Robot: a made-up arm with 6 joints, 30 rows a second.
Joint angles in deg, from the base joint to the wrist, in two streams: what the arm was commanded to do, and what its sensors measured. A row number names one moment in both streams.
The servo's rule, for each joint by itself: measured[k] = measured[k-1] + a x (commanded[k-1-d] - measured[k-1]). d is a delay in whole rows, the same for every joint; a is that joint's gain. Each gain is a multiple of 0.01, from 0.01 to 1. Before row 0 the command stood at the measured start. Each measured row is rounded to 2 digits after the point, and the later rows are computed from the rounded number. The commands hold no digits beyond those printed.
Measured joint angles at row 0:
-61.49, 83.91, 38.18, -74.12, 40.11, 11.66
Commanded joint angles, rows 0 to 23:
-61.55, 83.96, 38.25, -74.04, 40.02, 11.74
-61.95, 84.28, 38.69, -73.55, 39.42, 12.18
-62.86, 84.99, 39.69, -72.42, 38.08, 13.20
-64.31, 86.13, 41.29, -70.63, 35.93, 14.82
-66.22, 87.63, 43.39, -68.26, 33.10, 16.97
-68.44, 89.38, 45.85, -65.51, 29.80, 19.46
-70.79, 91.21, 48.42, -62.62, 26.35, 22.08
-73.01, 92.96, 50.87, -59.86, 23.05, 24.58
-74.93, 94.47, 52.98, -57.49, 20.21, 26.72
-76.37, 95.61, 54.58, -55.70, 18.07, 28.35
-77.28, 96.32, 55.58, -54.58, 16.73, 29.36
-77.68, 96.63, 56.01, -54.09, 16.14, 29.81
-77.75, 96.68, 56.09, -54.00, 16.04, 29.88
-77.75, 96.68, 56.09, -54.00, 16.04, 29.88
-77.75, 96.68, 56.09, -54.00, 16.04, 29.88
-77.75, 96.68, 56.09, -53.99, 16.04, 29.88
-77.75, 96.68, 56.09, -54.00, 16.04, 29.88
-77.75, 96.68, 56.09, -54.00, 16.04, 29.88
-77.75, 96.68, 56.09, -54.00, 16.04, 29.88
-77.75, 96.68, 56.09, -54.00, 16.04, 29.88
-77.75, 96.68, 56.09, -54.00, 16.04, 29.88
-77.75, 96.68, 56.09, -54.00, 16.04, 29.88
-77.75, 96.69, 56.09, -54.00, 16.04, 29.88
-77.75, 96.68, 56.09, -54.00, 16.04, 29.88
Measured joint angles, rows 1 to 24:
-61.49, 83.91, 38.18, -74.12, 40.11, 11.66
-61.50, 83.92, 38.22, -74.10, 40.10, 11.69
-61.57, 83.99, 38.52, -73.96, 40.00, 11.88
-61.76, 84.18, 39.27, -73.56, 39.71, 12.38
-62.14, 84.55, 40.56, -72.80, 39.14, 13.31
-62.75, 85.14, 42.37, -71.62, 38.23, 14.70
-63.60, 85.95, 44.60, -70.03, 36.97, 16.51
-64.68, 86.95, 47.04, -68.10, 35.38, 18.63
-65.93, 88.09, 49.49, -65.96, 33.53, 20.89
-67.28, 89.30, 51.72, -63.76, 31.53, 23.11
-68.64, 90.50, 53.55, -61.66, 29.51, 25.10
-69.94, 91.61, 54.85, -59.82, 27.59, 26.72
-71.10, 92.56, 55.59, -58.33, 25.87, 27.89
-72.10, 93.34, 55.91, -57.20, 24.40, 28.65
-72.95, 93.97, 56.03, -56.37, 23.15, 29.12
-73.67, 94.48, 56.07, -55.75, 22.08, 29.41
-74.28, 94.90, 56.08, -55.29, 21.17, 29.59
-74.80, 95.24, 56.09, -54.95, 20.40, 29.70
-75.24, 95.51, 56.09, -54.70, 19.75, 29.77
-75.62, 95.73, 56.09, -54.52, 19.19, 29.81
-75.94, 95.91, 56.09, -54.38, 18.72, 29.84
-76.21, 96.06, 56.09, -54.28, 18.32, 29.86
-76.44, 96.18, 56.09, -54.21, 17.98, 29.87
-76.64, 96.28, 56.09, -54.16, 17.69, 29.87
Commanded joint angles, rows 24 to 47:
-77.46, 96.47, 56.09, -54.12, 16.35, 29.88
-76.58, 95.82, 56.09, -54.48, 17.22, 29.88
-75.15, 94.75, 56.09, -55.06, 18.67, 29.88
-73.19, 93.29, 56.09, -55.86, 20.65, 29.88
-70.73, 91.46, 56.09, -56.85, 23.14, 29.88
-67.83, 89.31, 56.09, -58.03, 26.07, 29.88
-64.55, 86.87, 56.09, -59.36, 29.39, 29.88
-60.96, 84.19, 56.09, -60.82, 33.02, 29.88
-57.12, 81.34, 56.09, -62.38, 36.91, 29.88
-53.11, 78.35, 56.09, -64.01, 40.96, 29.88
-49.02, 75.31, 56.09, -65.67, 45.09, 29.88
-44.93, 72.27, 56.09, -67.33, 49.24, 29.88
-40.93, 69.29, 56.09, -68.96, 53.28, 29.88
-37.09, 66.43, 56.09, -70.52, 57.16, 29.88
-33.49, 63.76, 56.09, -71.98, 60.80, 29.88
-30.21, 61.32, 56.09, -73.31, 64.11, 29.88
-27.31, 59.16, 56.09, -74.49, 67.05, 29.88
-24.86, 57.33, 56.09, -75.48, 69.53, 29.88
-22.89, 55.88, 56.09, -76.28, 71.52, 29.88
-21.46, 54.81, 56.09, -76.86, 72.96, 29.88
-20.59, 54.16, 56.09, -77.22, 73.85, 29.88
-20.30, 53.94, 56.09, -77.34, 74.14, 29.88
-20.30, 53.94, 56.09, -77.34, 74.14, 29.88
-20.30, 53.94, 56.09, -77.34, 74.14, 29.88
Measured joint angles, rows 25 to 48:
-76.81, 96.36, 56.09, -54.12, 17.44, 29.87
-76.91, 96.38, 56.09, -54.12, 17.28, 29.87
-76.86, 96.27, 56.09, -54.21, 17.27, 29.87
-76.60, 95.98, 56.09, -54.43, 17.48, 29.87
-76.09, 95.47, 56.09, -54.80, 17.96, 29.87
-75.29, 94.71, 56.09, -55.33, 18.74, 29.87
-74.17, 93.68, 56.09, -56.03, 19.84, 29.87
-72.73, 92.39, 56.09, -56.90, 21.27, 29.87
-70.96, 90.83, 56.09, -57.92, 23.03, 29.87
-68.88, 89.03, 56.09, -59.08, 25.11, 29.87
-66.51, 87.00, 56.09, -60.36, 27.49, 29.87
-63.89, 84.78, 56.09, -61.74, 30.13, 29.87
-61.05, 82.40, 56.09, -63.19, 33.00, 29.87
-58.03, 79.91, 56.09, -64.69, 36.04, 29.87
-54.89, 77.35, 56.09, -66.21, 39.21, 29.87
-51.68, 74.77, 56.09, -67.71, 42.45, 29.87
-48.46, 72.21, 56.09, -69.17, 45.70, 29.87
-45.29, 69.73, 56.09, -70.55, 48.90, 29.87
-42.23, 67.37, 56.09, -71.83, 51.99, 29.87
-39.33, 65.19, 56.09, -72.99, 54.92, 29.87
-36.65, 63.22, 56.09, -74.00, 57.63, 29.87
-34.24, 61.50, 56.09, -74.84, 60.06, 29.87
-32.15, 60.06, 56.09, -75.49, 62.17, 29.87
-30.37, 58.90, 56.09, -75.97, 63.97, 29.87

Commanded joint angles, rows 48 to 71:
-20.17, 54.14, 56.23, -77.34, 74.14, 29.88
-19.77, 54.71, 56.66, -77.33, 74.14, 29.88
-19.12, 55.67, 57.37, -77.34, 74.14, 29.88
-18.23, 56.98, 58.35, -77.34, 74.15, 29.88
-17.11, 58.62, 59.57, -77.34, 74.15, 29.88
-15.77, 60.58, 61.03, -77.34, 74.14, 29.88
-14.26, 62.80, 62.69, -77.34, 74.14, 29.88
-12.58, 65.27, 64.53, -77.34, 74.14, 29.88
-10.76, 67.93, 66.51, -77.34, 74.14, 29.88
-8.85, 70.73, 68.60, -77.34, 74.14, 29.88
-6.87, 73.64, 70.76, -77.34, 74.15, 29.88
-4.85, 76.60, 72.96, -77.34, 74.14, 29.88
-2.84, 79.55, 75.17, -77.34, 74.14, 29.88
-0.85, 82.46, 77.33, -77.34, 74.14, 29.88
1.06, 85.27, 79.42, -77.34, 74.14, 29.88
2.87, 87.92, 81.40, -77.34, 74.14, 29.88
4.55, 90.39, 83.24, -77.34, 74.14, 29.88
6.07, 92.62, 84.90, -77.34, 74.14, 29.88
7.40, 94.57, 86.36, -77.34, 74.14, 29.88
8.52, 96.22, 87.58, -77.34, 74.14, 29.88
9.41, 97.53, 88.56, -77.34, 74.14, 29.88
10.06, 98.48, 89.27, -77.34, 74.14, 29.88
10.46, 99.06, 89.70, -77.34, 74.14, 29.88
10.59, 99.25, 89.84, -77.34, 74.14, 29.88
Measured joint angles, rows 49 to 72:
-28.86, 57.96, 56.09, -76.33, 65.50, 29.87
-27.56, 57.23, 56.18, -76.59, 66.80, 29.87
-26.39, 56.75, 56.49, -76.78, 67.90, 29.87
-25.30, 56.54, 57.05, -76.93, 68.84, 29.87
-24.24, 56.62, 57.88, -77.04, 69.64, 29.87
-23.17, 57.00, 58.96, -77.12, 70.32, 29.87
-22.06, 57.68, 60.28, -77.18, 70.89, 29.87
-20.89, 58.65, 61.82, -77.22, 71.38, 29.87
-19.64, 59.91, 63.55, -77.25, 71.79, 29.87
-18.31, 61.43, 65.44, -77.27, 72.14, 29.87
-16.89, 63.20, 67.46, -77.29, 72.44, 29.87
-15.39, 65.18, 69.57, -77.30, 72.70, 29.87
-13.81, 67.35, 71.74, -77.31, 72.92, 29.87
-12.16, 69.67, 73.94, -77.32, 73.10, 29.87
-10.46, 72.10, 76.11, -77.33, 73.26, 29.87
-8.73, 74.60, 78.23, -77.33, 73.39, 29.87
-6.99, 77.13, 80.26, -77.33, 73.50, 29.87
-5.26, 79.65, 82.17, -77.33, 73.60, 29.87
-3.56, 82.11, 83.92, -77.33, 73.68, 29.87
-1.92, 84.48, 85.48, -77.33, 73.75, 29.87
-0.35, 86.71, 86.82, -77.33, 73.81, 29.87
1.11, 88.77, 87.93, -77.33, 73.86, 29.87
2.45, 90.61, 88.79, -77.33, 73.90, 29.87
3.65, 92.22, 89.37, -77.33, 73.94, 29.87

